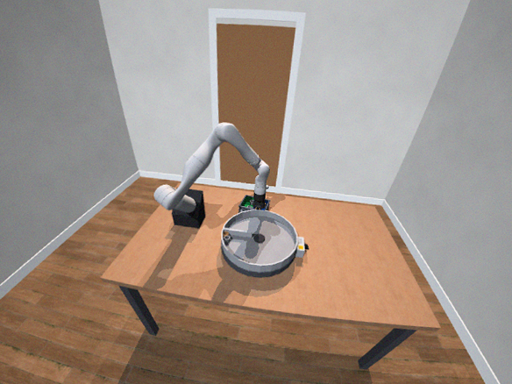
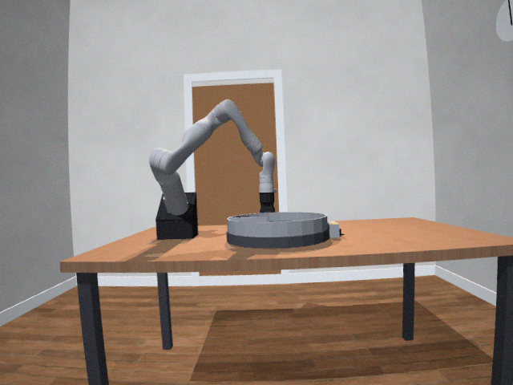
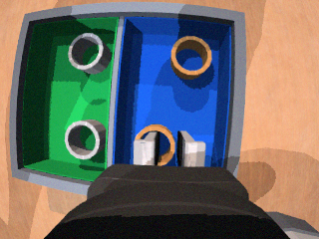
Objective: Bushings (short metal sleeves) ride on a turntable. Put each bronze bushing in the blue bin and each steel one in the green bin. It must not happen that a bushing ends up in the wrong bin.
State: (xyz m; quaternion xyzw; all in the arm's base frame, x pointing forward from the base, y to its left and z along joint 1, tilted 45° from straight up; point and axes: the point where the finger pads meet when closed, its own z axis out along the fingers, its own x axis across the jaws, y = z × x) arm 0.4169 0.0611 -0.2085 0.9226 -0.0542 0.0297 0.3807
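My gripper is now 4 cm past the blue bin and 4 cm to the right of it. The rest, counted from my hand: grey turntable 3 cm ahead, 29 cm to the right, 2 cm above.
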